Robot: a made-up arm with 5 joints. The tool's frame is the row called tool.
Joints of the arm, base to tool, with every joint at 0 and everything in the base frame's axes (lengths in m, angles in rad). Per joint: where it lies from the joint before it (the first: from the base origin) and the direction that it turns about. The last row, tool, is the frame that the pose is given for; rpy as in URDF.
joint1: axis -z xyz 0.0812 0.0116 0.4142
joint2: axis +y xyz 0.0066 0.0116 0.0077
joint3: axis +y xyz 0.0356 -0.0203 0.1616
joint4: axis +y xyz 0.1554 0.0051 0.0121
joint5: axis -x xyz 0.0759 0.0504 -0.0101
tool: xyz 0.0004 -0.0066 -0.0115 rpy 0 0 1.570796
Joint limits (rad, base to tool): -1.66..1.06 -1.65..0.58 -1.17..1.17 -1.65..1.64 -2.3..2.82
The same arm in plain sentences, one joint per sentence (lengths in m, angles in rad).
The arm has five revolute joints in a row. What follows holds with every joint at zero, and every direction is one of the base frame's.
Joint 1 lies 0.0812 m along +x and 0.0116 m along +y and 0.4142 m along +z from the base frame's origin and rotates about -z, from -1.66 to 1.06 rad.
Joint 2 lies 0.0066 m along +x and 0.0116 m along +y and 0.0077 m along +z from joint 1 and rotates about +y, from -1.65 to 0.58 rad.
Joint 3 lies 0.0356 m along +x and 0.0203 m along -y and 0.1616 m along +z from joint 2 and rotates about +y, from -1.17 to 1.17 rad.
Joint 4 lies 0.1554 m along +x and 0.0051 m along +y and 0.0121 m along +z from joint 3 and rotates about +y, from -1.65 to 1.64 rad.
Joint 5 lies 0.0759 m along +x and 0.0504 m along +y and 0.0101 m along -z from joint 4 and rotates about -x, from -2.3 to 2.82 rad.
The tool frame, which is the frame that the pose is given for, lies 0.0004 m along +x and 0.0066 m along -y and 0.0115 m along -z from joint 5; its axes are the base frame's turned by roll 0, pitch 0 and yaw 1.5708 rad (as in URDF: about the fixed x, then y, then z).

